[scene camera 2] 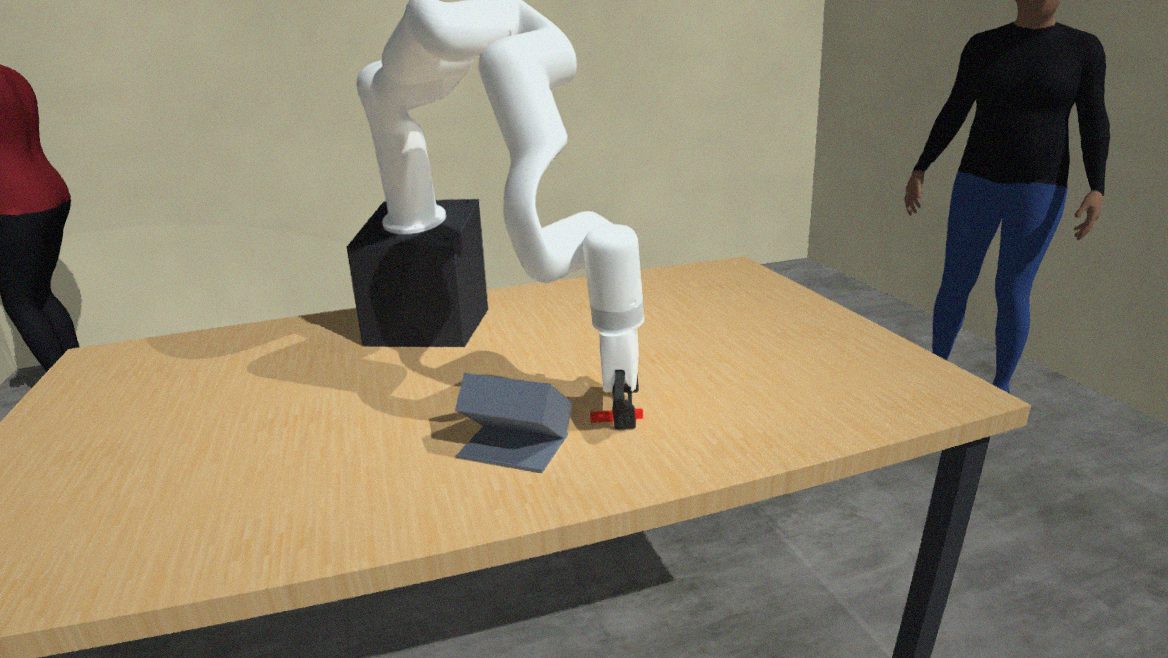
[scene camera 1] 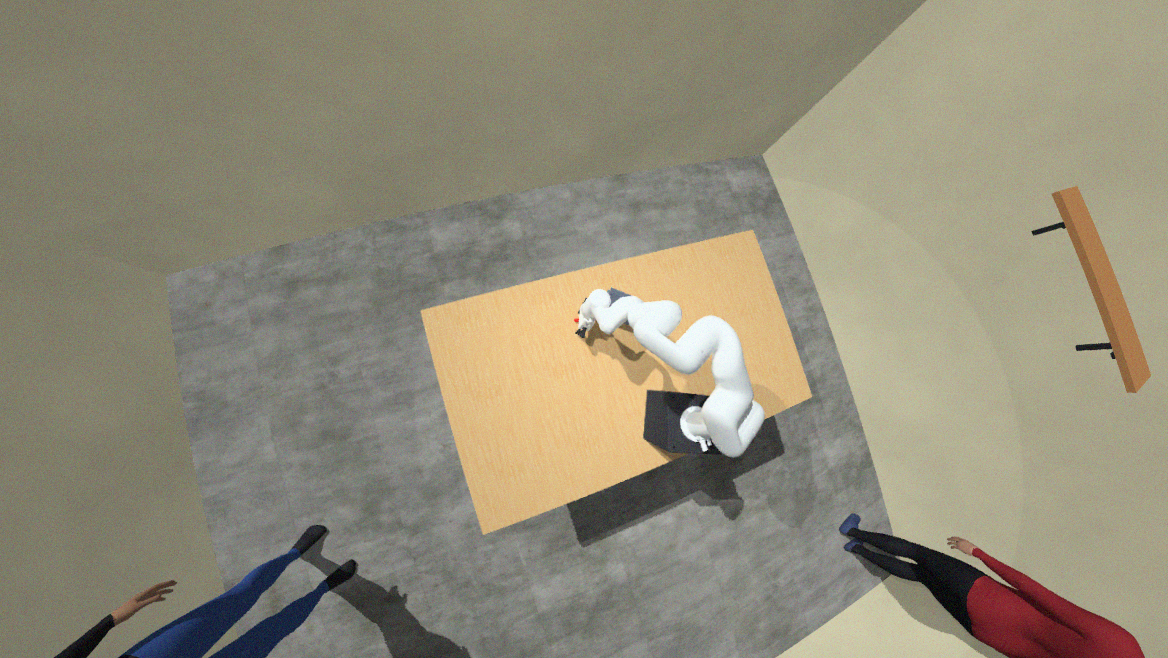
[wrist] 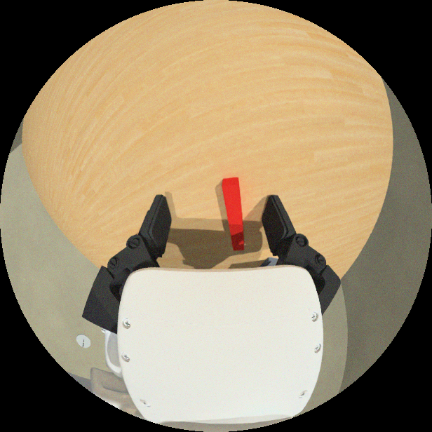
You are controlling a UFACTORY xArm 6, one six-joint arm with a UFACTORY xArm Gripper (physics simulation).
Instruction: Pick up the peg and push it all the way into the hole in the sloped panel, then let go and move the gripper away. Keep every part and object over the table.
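Places are measured from the arm's base along level axes (x ahead, y left, z up), in millimetres.
Pixels of known places: gripper, fingertip midpoint: (scene camera 2: 627, 409) (scene camera 1: 579, 323); arm's base, origin of the base link: (scene camera 2: 414, 220) (scene camera 1: 695, 424).
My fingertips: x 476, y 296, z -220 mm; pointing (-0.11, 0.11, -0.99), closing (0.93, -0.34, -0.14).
Ahead of a thing's pixels: the offset from my fingertips to its top centre. Level surfaces: height alone.
The red peg @[20 mm right, 11 mm ahead, 4 mm up] (scene camera 1: 576, 319) (scene camera 2: 601, 416) (wrist: 233, 212) lies flat on the table. My gripper (scene camera 1: 581, 317) (scene camera 2: 624, 419) (wrist: 217, 206) is open and low over the table, with its fingers on either side of the peg. In the wrist view the peg is nearer the right finger, with a gap on both sides. In scene camera 2 a finger hides the peg's middle. The blue-grey sloped panel @[178 mm right, 35 mm ahead, 105 mm up] (scene camera 1: 618, 294) (scene camera 2: 510, 402) stands left of the gripper in scene camera 2; a small part of the panel (wrist: 270, 262) shows behind the right finger in the wrist view. Its hole does not show.
The wooden table @[8 mm down] (scene camera 1: 506, 392) (scene camera 2: 245, 490) (wrist: 200, 100) carries these things. The black pedestal (scene camera 1: 666, 425) (scene camera 2: 416, 294) under the arm's base stands at the back in scene camera 2. The table's front edge is below the panel there. Two people stand away from the table.
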